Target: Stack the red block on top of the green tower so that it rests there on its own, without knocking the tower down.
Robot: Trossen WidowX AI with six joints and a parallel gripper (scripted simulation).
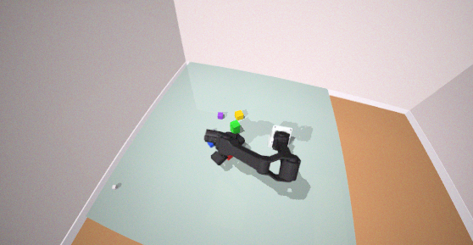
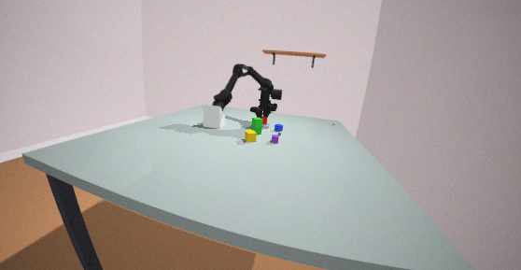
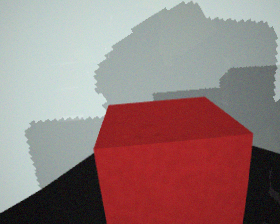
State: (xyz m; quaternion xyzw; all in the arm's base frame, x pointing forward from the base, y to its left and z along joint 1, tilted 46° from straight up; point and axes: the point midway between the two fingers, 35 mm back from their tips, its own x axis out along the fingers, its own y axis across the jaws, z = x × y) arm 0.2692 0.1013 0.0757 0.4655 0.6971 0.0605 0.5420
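The blue block lies 110 mm ahead of my gripper tip, 60 mm to the right of it and 10 mm below it. Also, from my gripper tip: yellow block 20 mm behind, 280 mm to the right; then purple block 100 mm ahead, 260 mm to the right, 10 mm below; then red block 10 mm above.
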